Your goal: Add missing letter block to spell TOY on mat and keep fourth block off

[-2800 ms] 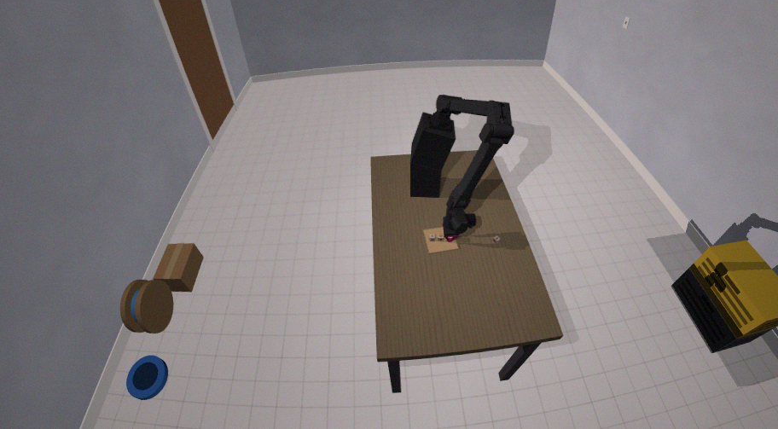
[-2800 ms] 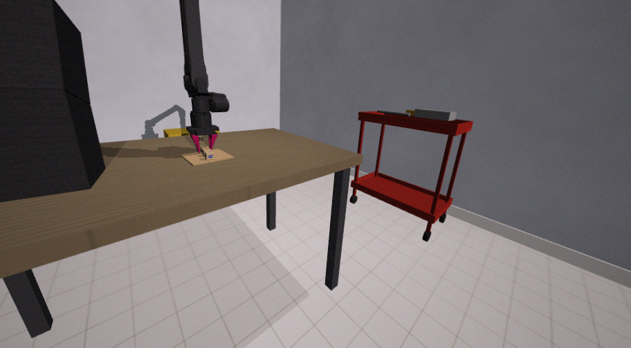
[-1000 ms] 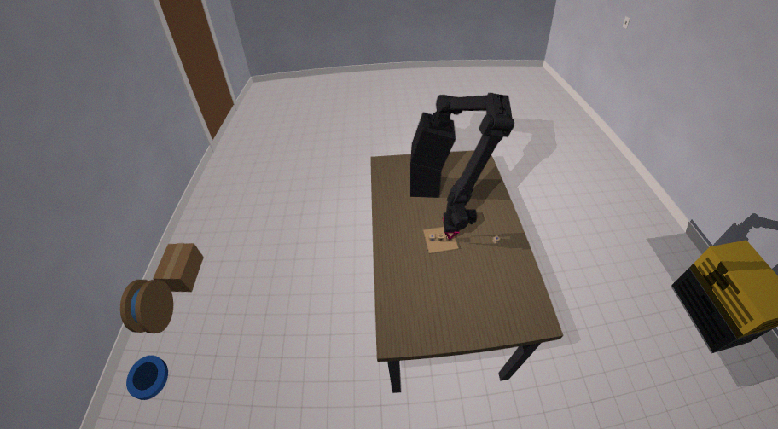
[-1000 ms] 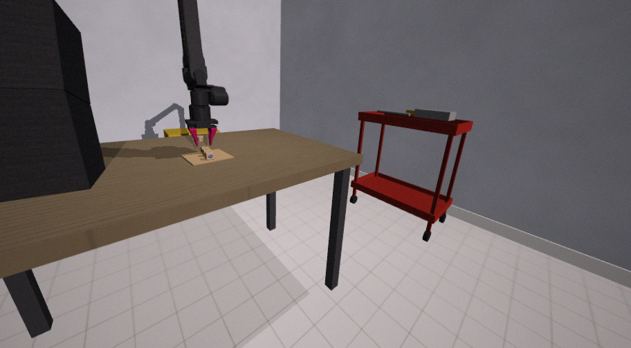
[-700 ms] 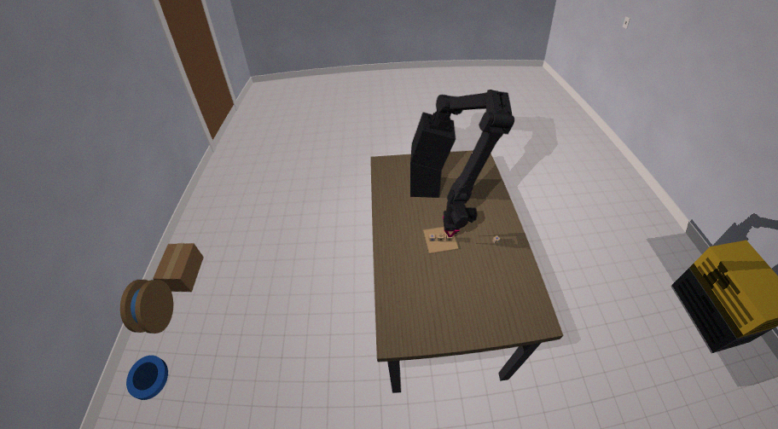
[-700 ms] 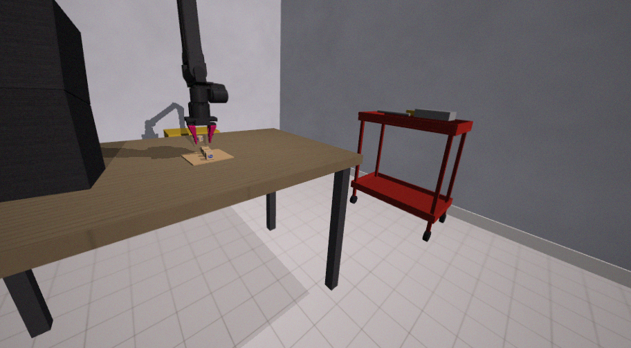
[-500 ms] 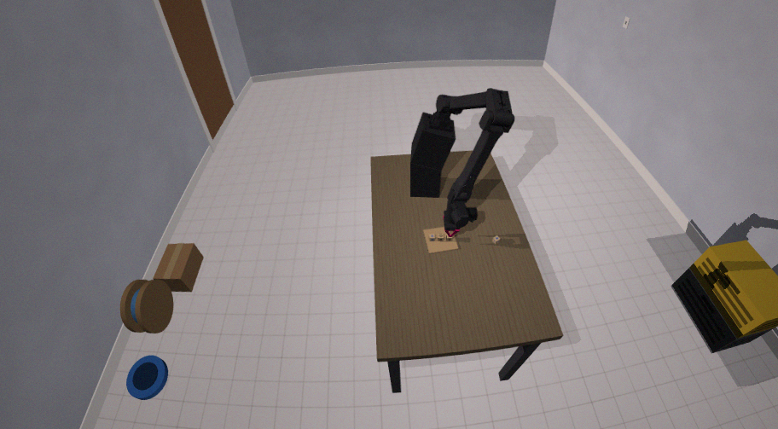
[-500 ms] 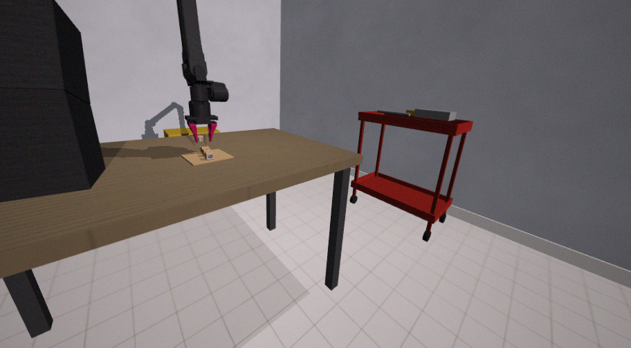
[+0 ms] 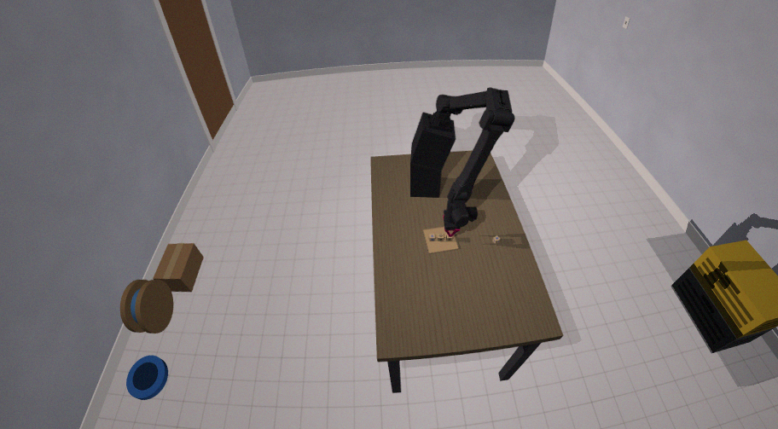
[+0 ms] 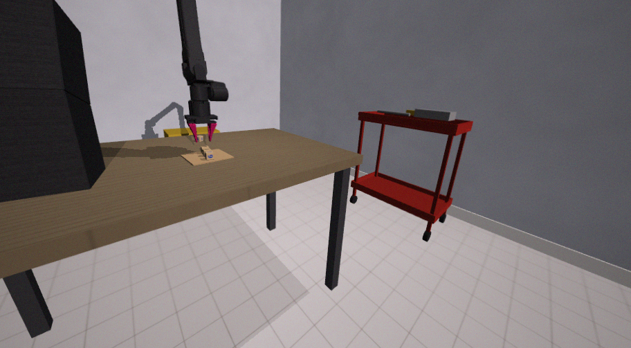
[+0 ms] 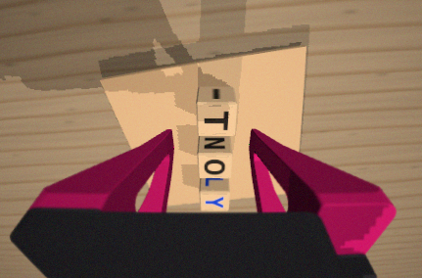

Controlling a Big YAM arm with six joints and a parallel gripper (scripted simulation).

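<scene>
Now: the light wooden block 4 cm below my hand. The rest, counted from my hand: tan mat 4 cm to the right, 6 cm below.
</scene>
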